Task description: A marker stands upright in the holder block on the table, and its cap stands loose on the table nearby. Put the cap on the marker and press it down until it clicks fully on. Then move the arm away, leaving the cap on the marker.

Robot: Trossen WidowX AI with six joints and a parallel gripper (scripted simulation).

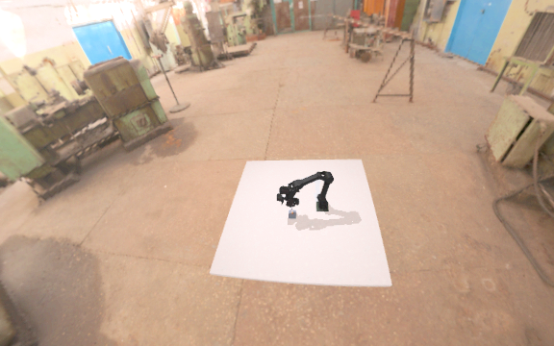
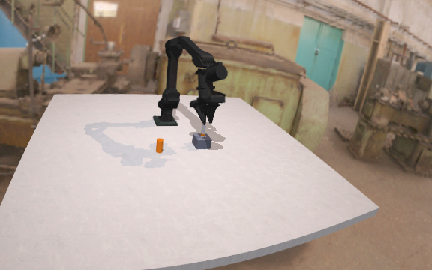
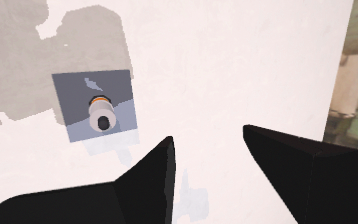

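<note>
The orange cap lies 17 cm to the right of my gripper tip, 10 cm below it and 5 cm behind it. Round my gripper tip: grey-blue holder block 11 cm below, 6 cm behind, 3 cm to the left.
</note>
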